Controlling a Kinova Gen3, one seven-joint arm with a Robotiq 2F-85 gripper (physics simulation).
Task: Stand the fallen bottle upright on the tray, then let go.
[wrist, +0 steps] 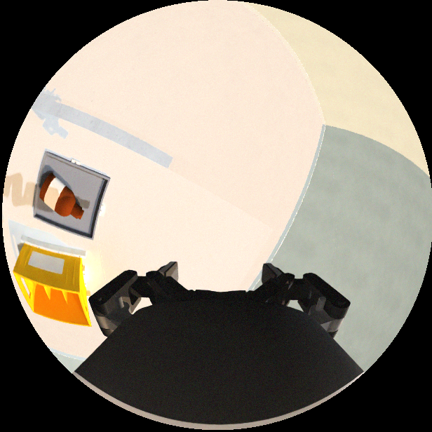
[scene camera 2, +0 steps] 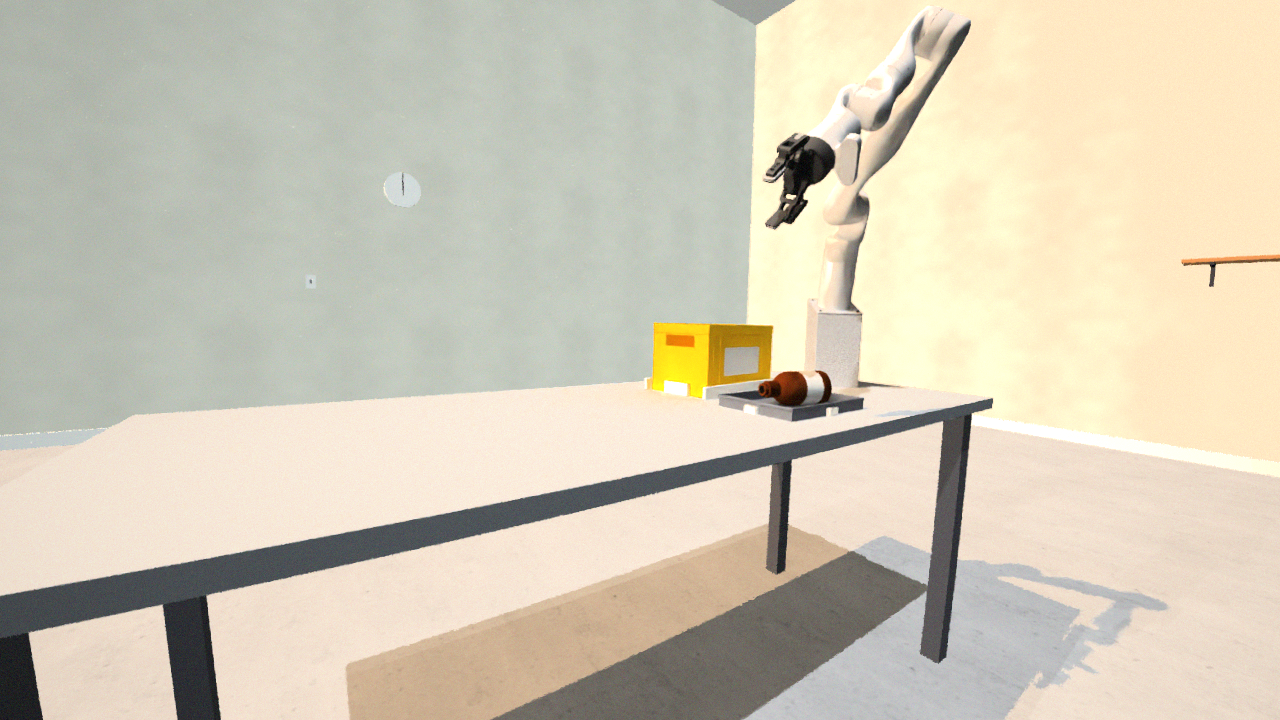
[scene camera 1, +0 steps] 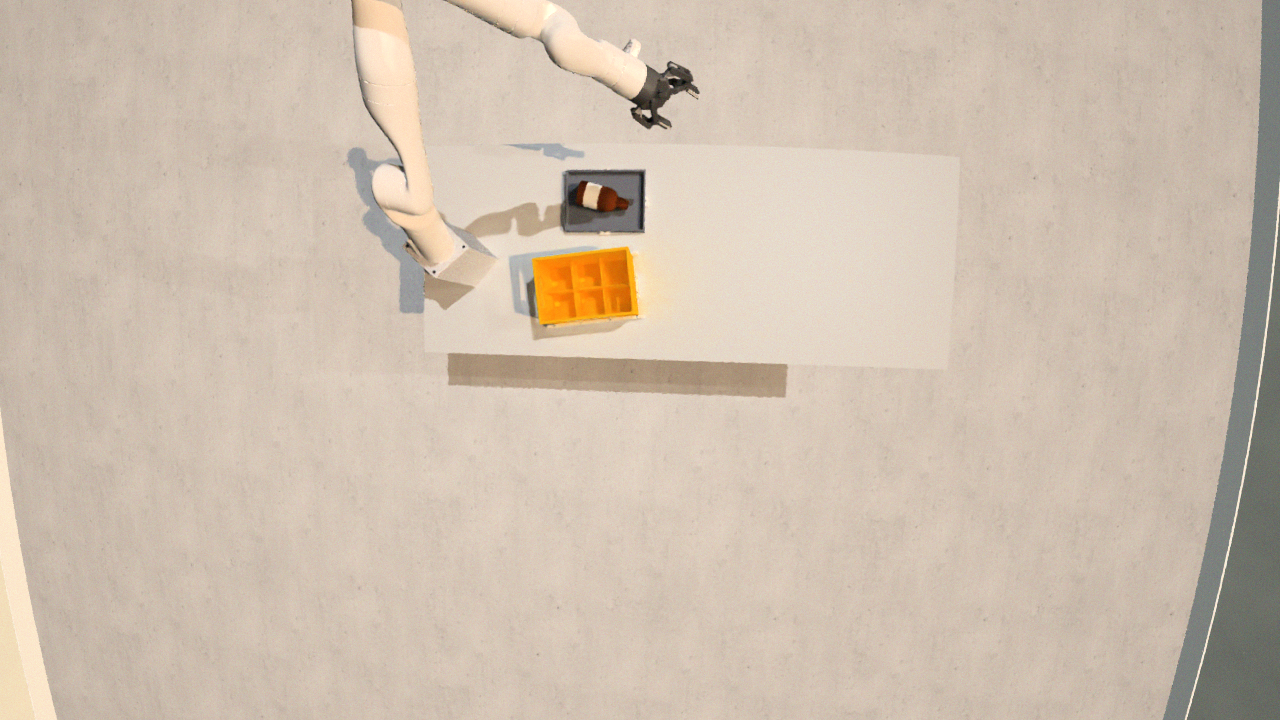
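Seen in the pictures: gripper, fingertip midpoint: (scene camera 2: 768,204) (scene camera 1: 683,110); arm's base at its link origin: (scene camera 2: 832,306) (scene camera 1: 437,247).
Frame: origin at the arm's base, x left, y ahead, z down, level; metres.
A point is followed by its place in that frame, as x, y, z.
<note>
A brown bottle with a pale label (scene camera 1: 600,197) @(0.183, 0.423, 0.160) (scene camera 2: 796,387) @(0.219, 0.453, 0.188) (wrist: 60,196) lies on its side in the dark grey tray (scene camera 1: 605,231) @(0.094, 0.434, 0.214) (scene camera 2: 792,411) @(0.288, 0.553, 0.217) (wrist: 98,210). Its neck points right in the first scene view and left in the second scene view. My gripper (scene camera 1: 682,111) @(0.296, 0.652, -0.138) (scene camera 2: 771,202) @(0.296, 0.652, -0.138) (wrist: 219,272) is open and empty. It is high above the table, tilted, and away from the bottle. In the wrist view the bottle and the tray show at the far left, outside the space between the fingers.
A yellow crate with six compartments (scene camera 1: 586,288) @(-0.092, 0.390, 0.149) (scene camera 2: 711,358) @(0.017, 0.507, 0.142) (wrist: 52,287) stands beside the tray on the white table (scene camera 1: 805,259) @(0.030, 1.070, 0.238) (scene camera 2: 358,483) @(0.256, 1.241, 0.238). The arm's base block (scene camera 1: 465,261) @(-0.030, 0.053, 0.059) (scene camera 2: 834,349) @(0.039, 0.040, 0.128) stands at the table's end near the crate and tray. A wall clock hangs behind.
</note>
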